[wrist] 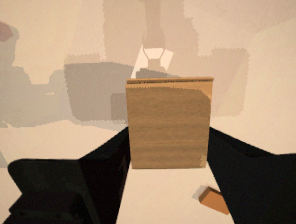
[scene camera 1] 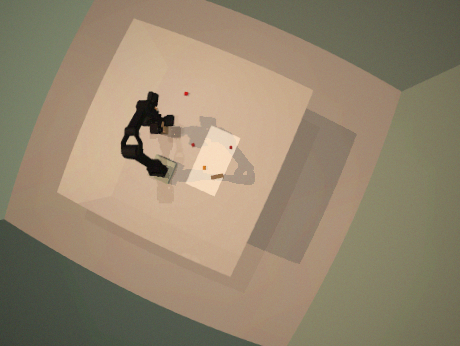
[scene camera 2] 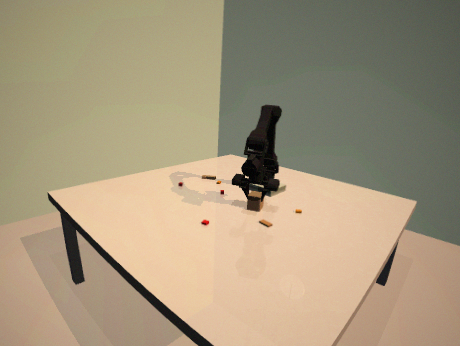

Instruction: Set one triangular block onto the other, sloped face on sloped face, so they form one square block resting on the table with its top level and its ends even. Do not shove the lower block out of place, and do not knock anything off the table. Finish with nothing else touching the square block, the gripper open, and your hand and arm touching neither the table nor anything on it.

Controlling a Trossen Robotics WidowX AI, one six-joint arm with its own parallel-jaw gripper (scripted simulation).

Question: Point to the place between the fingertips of the gripper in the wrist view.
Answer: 165,128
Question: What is the gripper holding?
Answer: A wooden triangular block.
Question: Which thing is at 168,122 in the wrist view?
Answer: A wooden triangular block.
